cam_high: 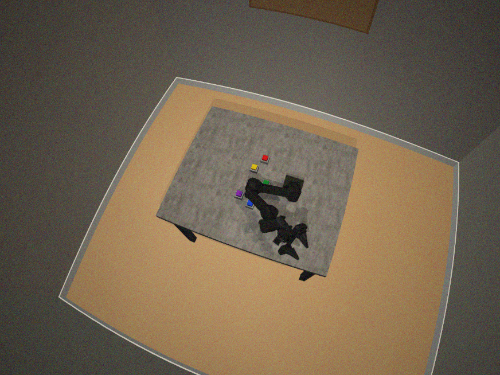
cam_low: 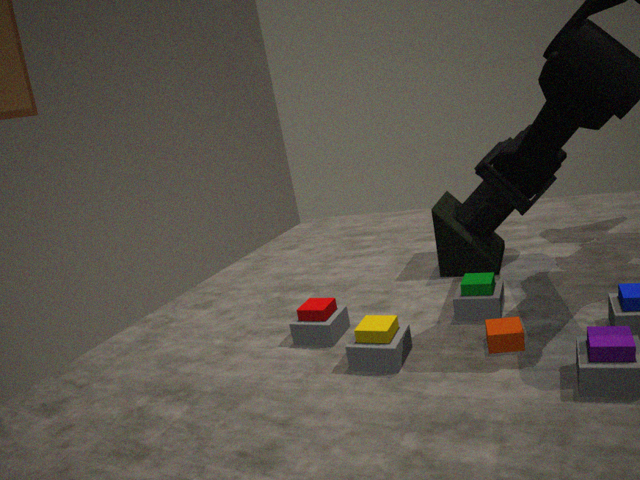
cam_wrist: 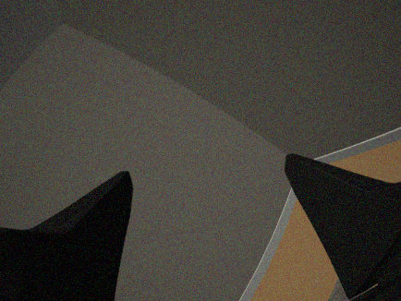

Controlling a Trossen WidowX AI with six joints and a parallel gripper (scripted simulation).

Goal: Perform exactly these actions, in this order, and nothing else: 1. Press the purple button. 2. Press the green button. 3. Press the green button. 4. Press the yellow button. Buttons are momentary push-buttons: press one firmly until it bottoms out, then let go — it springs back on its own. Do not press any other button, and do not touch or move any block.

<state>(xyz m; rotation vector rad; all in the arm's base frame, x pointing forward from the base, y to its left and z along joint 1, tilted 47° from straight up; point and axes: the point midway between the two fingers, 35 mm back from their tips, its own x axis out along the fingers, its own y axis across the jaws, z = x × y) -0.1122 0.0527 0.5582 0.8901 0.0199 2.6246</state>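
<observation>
The purple button lies 42 cm ahead of my gripper tip, 38 cm below it and 35 cm to the right of it. The rest, counted from my gripper tip: orange block: 43 cm to the right, 40 cm below, 35 cm ahead; green button: 45 cm to the right, 38 cm below, 28 cm ahead; blue button: 38 cm below, 33 cm ahead, 31 cm to the right.
</observation>
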